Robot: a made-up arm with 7 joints. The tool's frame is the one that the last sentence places. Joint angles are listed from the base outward.
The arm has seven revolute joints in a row. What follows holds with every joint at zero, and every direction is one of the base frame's.
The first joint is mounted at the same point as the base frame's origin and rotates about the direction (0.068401, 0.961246, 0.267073).
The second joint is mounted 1 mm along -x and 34 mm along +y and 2 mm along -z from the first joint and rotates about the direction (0.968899, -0.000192, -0.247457).
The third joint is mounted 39 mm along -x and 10 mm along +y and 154 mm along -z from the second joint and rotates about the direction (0.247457, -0.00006, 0.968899).
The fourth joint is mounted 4 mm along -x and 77 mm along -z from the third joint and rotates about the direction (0.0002, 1, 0.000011).
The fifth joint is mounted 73 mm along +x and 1 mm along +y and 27 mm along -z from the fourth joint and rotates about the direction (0.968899, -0.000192, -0.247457).
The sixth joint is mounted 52 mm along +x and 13 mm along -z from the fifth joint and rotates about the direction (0.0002, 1, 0.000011).
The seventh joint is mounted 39 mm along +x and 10 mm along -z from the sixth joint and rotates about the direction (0.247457, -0.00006, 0.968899).
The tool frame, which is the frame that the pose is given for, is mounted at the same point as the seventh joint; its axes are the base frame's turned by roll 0, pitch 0.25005 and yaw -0.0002 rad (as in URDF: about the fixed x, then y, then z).
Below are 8 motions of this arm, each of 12 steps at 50 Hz.
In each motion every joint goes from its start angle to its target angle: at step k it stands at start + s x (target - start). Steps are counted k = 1, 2, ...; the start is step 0. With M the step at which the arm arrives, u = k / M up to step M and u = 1 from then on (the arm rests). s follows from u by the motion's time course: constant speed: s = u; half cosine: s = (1 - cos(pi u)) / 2; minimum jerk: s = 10 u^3 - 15 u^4 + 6 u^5.
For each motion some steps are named. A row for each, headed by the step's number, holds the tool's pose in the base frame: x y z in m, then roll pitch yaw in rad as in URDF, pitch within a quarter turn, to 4 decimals.
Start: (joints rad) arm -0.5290 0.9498 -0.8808 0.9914 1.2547 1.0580 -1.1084
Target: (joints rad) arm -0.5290 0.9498 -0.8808 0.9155 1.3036 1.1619 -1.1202
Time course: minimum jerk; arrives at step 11
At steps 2, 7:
2: 0.1826 0.2938 -0.2150 2.8431 0.0298 1.8085
7: 0.1864 0.2859 -0.2131 2.7779 0.0164 1.7652

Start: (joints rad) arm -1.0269 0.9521 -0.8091 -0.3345 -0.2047 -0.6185 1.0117
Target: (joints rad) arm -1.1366 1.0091 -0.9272 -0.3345 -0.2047 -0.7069 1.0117
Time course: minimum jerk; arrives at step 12
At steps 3, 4, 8, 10, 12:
3: 0.2331 0.0529 -0.0495 0.2785 -1.1848 -0.4886
4: 0.2330 0.0527 -0.0484 0.3044 -1.1875 -0.5241
8: 0.2324 0.0522 -0.0420 0.4482 -1.1944 -0.7180
10: 0.2322 0.0523 -0.0401 0.4910 -1.1939 -0.7752
12: 0.2322 0.0523 -0.0397 0.4996 -1.1937 -0.7867

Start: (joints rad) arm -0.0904 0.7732 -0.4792 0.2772 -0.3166 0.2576 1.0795
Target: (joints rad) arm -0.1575 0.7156 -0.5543 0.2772 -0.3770 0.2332 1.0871
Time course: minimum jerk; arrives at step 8
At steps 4, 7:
4: 0.1190 0.1724 -0.2921 0.9831 0.1147 0.8025
7: 0.1252 0.1586 -0.2954 0.9343 0.1472 0.7807

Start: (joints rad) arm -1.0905 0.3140 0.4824 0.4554 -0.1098 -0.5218 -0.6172
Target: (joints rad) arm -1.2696 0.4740 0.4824 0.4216 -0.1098 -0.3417 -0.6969
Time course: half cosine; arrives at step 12
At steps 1, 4, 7, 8, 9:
1: 0.3355 0.1315 -0.0552 0.5121 -0.8503 -0.5383
4: 0.3372 0.1377 -0.0365 0.5612 -0.8476 -0.5762
7: 0.3375 0.1474 -0.0058 0.6367 -0.8421 -0.6312
8: 0.3370 0.1505 0.0040 0.6596 -0.8402 -0.6469
9: 0.3362 0.1531 0.0123 0.6787 -0.8386 -0.6598

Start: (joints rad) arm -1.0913 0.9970 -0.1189 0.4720 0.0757 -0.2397 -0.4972
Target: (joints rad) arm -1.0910 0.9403 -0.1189 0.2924 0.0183 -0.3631 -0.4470
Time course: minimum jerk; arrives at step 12
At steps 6, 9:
6: 0.3115 0.1918 0.0204 1.2062 -0.2020 -0.5477
9: 0.3083 0.1769 0.0236 1.2497 -0.2729 -0.6628

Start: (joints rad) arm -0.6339 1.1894 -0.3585 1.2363 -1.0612 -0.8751 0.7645
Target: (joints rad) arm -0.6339 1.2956 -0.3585 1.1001 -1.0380 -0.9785 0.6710
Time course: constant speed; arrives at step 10
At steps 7, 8, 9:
7: 0.1890 0.3638 -0.0648 -0.1283 -0.7585 1.3573
8: 0.1893 0.3634 -0.0607 -0.1286 -0.7786 1.3371
9: 0.1896 0.3628 -0.0566 -0.1281 -0.7988 1.3163

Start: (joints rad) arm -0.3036 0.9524 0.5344 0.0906 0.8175 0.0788 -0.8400
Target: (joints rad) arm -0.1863 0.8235 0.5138 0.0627 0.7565 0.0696 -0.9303
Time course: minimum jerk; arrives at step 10
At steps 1, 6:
1: 0.1847 0.2928 -0.0623 1.6072 0.4329 0.4478
6: 0.1737 0.2862 -0.0973 1.5283 0.6011 0.3880

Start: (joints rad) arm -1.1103 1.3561 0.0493 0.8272 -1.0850 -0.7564 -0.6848
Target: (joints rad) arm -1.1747 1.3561 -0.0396 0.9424 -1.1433 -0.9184 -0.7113
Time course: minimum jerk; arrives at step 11
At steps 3, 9, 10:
3: 0.2122 0.3322 0.0976 0.9463 -1.0474 -0.5919
9: 0.2109 0.3367 0.0950 1.0677 -1.1054 -0.6452
10: 0.2108 0.3369 0.0949 1.0740 -1.1079 -0.6481

